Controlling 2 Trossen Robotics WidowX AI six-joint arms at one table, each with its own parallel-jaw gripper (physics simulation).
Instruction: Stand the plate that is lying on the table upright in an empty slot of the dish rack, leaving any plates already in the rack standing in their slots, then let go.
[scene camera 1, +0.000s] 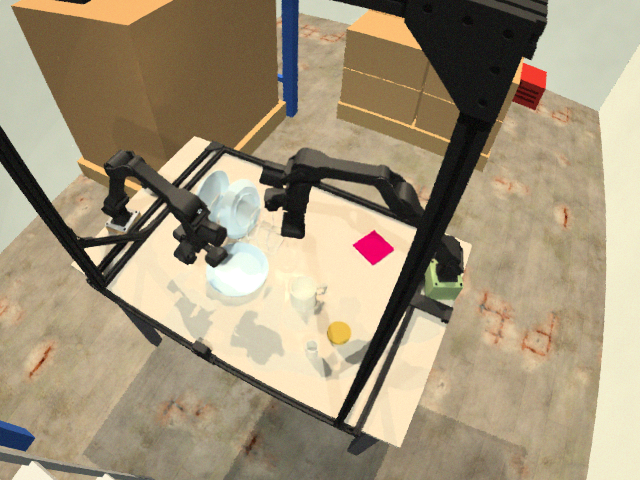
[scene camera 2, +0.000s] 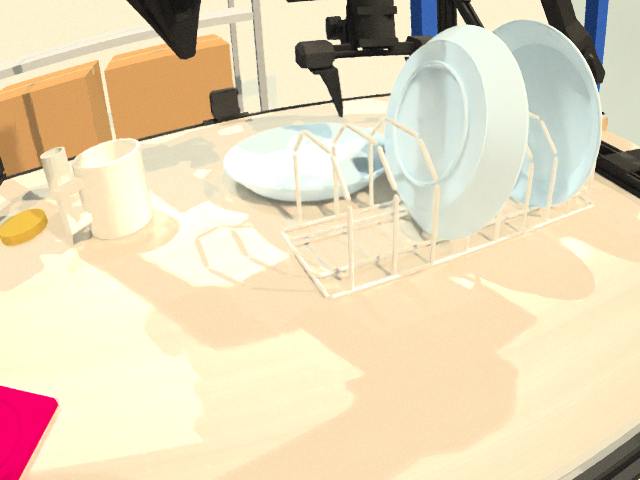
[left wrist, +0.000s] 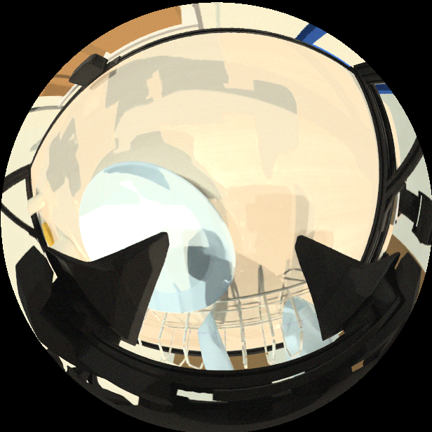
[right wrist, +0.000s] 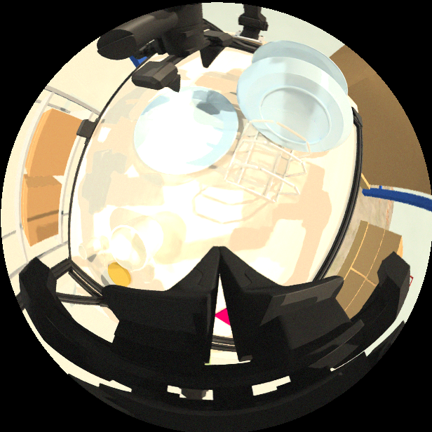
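Where they show: left gripper, fingertip midpoint: (scene camera 1: 204, 258) (scene camera 2: 376, 113); right gripper, fingertip midpoint: (scene camera 2: 187, 57); left arm's base, link origin: (scene camera 1: 121, 218); right arm's base, link origin: (scene camera 1: 446, 273).
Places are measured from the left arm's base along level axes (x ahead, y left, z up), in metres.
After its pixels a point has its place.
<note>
A pale blue plate (scene camera 1: 237, 271) @(x 0.491, y -0.059, z -0.020 m) (scene camera 2: 289, 167) @(x 0.512, y -0.073, z -0.021 m) (left wrist: 140, 215) (right wrist: 185, 132) lies flat on the table beside the white wire dish rack (scene camera 2: 326, 294) @(x 0.593, y 0.147, z -0.025 m). Two plates stand in the rack: a nearer one (scene camera 2: 444, 124) @(x 0.466, y 0.134, z 0.083 m) (right wrist: 295, 110) and a farther one (scene camera 2: 560, 98) @(x 0.318, y 0.159, z 0.097 m) (right wrist: 305, 52). Rack slots at its left end in scene camera 2 are empty. My left gripper (scene camera 1: 200, 254) @(x 0.387, y -0.071, z 0.024 m) (left wrist: 235, 241) (right wrist: 191, 77) is open and empty, above the lying plate's edge; the standing plate partly hides it in scene camera 2. My right gripper (scene camera 1: 293, 233) @(x 0.643, y 0.038, z 0.154 m) (right wrist: 218, 251) is shut and empty, raised over the table beyond the rack's empty end.
A white mug (scene camera 1: 303, 294) @(x 0.716, y -0.073, z -0.021 m) (scene camera 2: 116, 188) @(x 0.717, y -0.049, z 0.028 m), a small pale tube (scene camera 1: 311, 350) @(x 0.791, y -0.239, z -0.027 m) (scene camera 2: 55, 165) @(x 0.791, y -0.227, z 0.020 m) and a yellow disc (scene camera 1: 339, 333) @(x 0.854, y -0.168, z -0.017 m) (scene camera 2: 23, 227) @(x 0.849, y -0.145, z -0.017 m) (right wrist: 119, 274) stand or lie past the plate. A pink square (scene camera 1: 373, 248) @(x 0.888, y 0.161, z -0.021 m) (scene camera 2: 23, 428) @(x 0.847, y 0.175, z -0.021 m) lies on the right arm's side. Black frame bars edge the table.
</note>
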